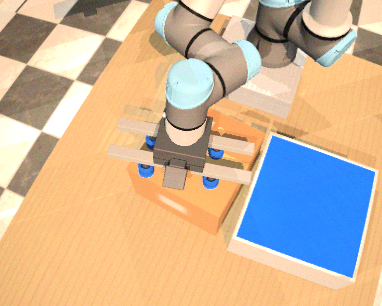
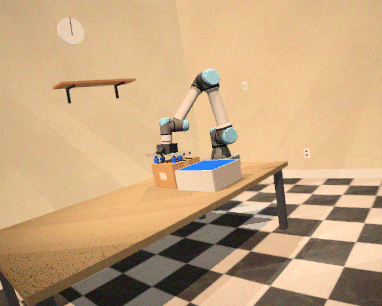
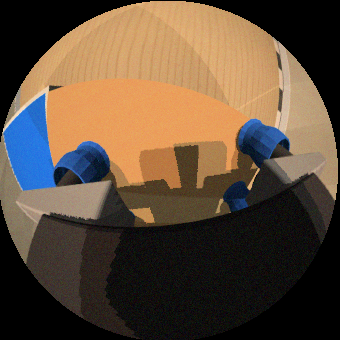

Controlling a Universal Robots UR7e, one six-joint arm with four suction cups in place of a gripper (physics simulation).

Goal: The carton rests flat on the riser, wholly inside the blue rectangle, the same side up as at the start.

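Note:
The orange carton (image 1: pixel 196 200) (image 2: pixel 165 176) (image 3: pixel 142 117) stands flat on the table, close beside the left side of the white riser (image 1: pixel 281 261) (image 2: pixel 208 180). The riser's top bears the blue rectangle (image 1: pixel 296 197) (image 2: pixel 208 164) (image 3: pixel 26 145), with nothing on it. My suction gripper (image 1: pixel 180 162) (image 2: pixel 168 158) (image 3: pixel 173 158) is low over the carton, its blue cups down on the carton's top face. A white label shows on the carton's front side. The arm hides the back part of the carton's top.
The arm's base plinth (image 1: pixel 272 88) stands behind the carton and riser on the wooden table (image 1: pixel 114 258) (image 2: pixel 129 206). The table's left edge runs along the checkered floor (image 1: pixel 65 61). A wall shelf (image 2: pixel 92 82) hangs far off.

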